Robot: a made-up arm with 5 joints. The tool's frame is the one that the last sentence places.
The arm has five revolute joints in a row. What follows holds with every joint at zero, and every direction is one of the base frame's.
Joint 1 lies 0.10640 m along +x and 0.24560 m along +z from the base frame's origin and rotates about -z.
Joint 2 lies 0.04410 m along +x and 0.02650 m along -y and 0.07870 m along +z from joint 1 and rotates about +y.
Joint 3 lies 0.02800 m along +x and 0.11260 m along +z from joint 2 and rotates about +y.
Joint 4 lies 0.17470 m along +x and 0.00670 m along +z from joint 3 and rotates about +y.
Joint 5 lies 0.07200 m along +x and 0.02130 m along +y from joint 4 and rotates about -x.
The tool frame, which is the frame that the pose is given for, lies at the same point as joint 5; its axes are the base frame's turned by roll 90.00, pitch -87.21 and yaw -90.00 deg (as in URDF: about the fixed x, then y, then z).
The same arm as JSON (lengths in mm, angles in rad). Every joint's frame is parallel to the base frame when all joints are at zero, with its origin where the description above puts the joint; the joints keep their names.
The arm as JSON. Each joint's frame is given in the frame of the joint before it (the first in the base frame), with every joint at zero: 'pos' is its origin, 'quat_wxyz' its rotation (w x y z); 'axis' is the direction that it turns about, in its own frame. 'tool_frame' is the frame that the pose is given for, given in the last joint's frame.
{"length_unit": "mm", "angle_unit": "rad", "joints": [{"joint": "joint 1", "pos": [106.4, 0.0, 245.6], "quat_wxyz": [1.0, 0.0, 0.0, 0.0], "axis": [0.0, 0.0, -1.0]}, {"joint": "joint 2", "pos": [44.1, -26.5, 78.7], "quat_wxyz": [1.0, 0.0, 0.0, 0.0], "axis": [0.0, 1.0, 0.0]}, {"joint": "joint 3", "pos": [28.0, 0.0, 112.6], "quat_wxyz": [1.0, 0.0, 0.0, 0.0], "axis": [0.0, 1.0, 0.0]}, {"joint": "joint 4", "pos": [174.7, 0.0, 6.7], "quat_wxyz": [1.0, 0.0, 0.0, 0.0], "axis": [0.0, 1.0, 0.0]}, {"joint": "joint 5", "pos": [72.0, 21.3, 0.0], "quat_wxyz": [1.0, 0.0, 0.0, 0.0], "axis": [-1.0, 0.0, 0.0]}], "tool_frame": {"pos": [0.0, 0.0, 0.0], "quat_wxyz": [0.706897, 0.017214, -0.706897, -0.017214]}}
